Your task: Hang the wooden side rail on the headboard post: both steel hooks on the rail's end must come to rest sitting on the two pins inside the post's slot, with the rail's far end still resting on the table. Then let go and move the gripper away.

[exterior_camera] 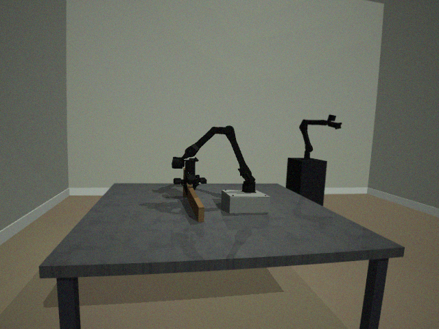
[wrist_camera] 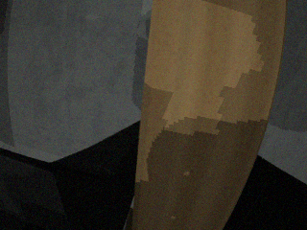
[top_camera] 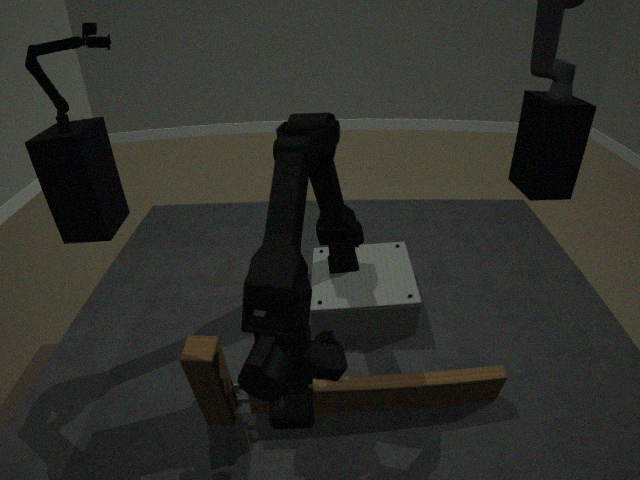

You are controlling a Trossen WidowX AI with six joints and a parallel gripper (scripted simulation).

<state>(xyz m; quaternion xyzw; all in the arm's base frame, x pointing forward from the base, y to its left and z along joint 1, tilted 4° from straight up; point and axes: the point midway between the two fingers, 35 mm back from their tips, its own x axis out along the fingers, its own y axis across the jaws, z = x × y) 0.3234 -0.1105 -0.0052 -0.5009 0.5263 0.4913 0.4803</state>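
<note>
Now: the wooden headboard post 130 mm to the right of my gripper tip and 40 mm above it.
</note>
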